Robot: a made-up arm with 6 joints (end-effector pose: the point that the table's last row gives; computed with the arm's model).
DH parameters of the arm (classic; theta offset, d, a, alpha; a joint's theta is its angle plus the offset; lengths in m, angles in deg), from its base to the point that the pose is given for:
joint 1: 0 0.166 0 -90
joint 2: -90 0 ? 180
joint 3: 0 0 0 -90
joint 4: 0 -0.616 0 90
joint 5: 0 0.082 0 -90
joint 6: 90 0 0 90
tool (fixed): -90 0 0 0
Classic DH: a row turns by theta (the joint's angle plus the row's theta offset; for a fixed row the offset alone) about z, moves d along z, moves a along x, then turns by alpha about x.
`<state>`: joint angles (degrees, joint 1 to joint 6).
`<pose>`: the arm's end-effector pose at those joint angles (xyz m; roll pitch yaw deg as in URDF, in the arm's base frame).
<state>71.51 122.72 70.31 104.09 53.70 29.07</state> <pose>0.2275 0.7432 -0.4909 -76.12 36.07 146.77</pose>
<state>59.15 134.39 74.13 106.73 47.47 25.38</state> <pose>0.3187 0.5796 -0.6111 -66.55 43.80 137.06</pose>
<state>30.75 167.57 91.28 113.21 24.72 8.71</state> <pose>0.2462 0.1841 -0.8072 -42.84 67.15 112.58</pose>
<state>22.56 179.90 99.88 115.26 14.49 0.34</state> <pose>0.1533 0.1016 -0.8298 -42.22 76.42 97.09</pose>
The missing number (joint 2, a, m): 0.402
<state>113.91 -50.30 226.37 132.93 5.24 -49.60</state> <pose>0.0211 -0.1855 -0.1821 -32.41 85.07 165.05</pose>
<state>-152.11 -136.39 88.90 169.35 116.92 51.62</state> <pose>0.6563 0.2562 -0.5735 -29.55 -69.76 -0.55</pose>
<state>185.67 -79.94 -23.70 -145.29 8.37 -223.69</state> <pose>0.0213 -0.0656 0.7224 14.78 -49.11 178.39</pose>
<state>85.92 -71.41 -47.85 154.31 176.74 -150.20</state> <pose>-0.0617 0.1742 0.5730 123.84 26.49 -95.66</pose>
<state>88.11 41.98 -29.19 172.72 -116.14 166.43</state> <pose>-0.0655 0.4800 -0.1148 16.87 -44.78 78.89</pose>
